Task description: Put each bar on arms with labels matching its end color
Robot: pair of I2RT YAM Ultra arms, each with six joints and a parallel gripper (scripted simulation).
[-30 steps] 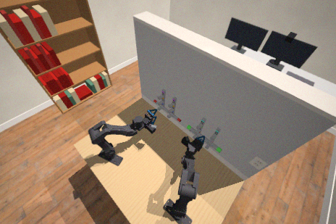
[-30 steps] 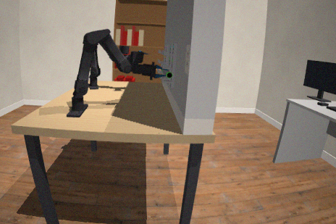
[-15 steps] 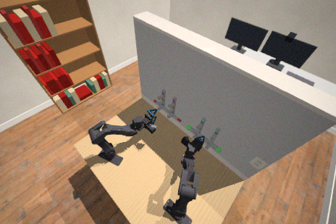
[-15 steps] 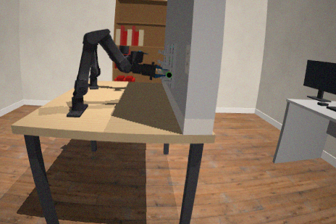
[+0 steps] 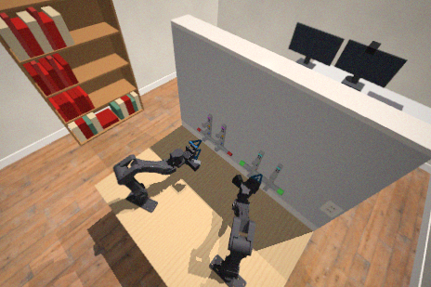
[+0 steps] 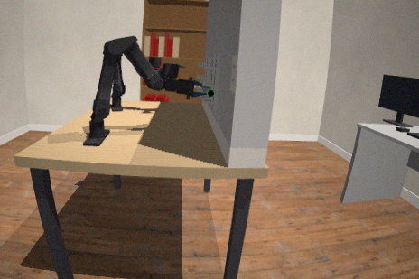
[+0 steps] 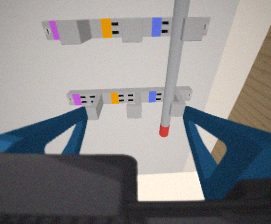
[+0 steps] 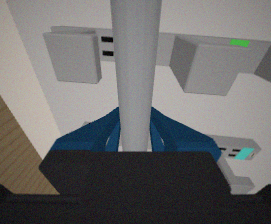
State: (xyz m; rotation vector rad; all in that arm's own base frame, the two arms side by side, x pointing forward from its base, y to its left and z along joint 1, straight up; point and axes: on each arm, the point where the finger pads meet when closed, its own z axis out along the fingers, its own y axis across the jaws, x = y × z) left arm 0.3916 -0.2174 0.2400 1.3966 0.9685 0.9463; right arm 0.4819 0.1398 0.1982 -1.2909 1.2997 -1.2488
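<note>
Now: right hand right at the green-ended bar. Round my right hand: grey wall panel 13 cm ahead, 17 cm to the left, 23 cm above.
</note>
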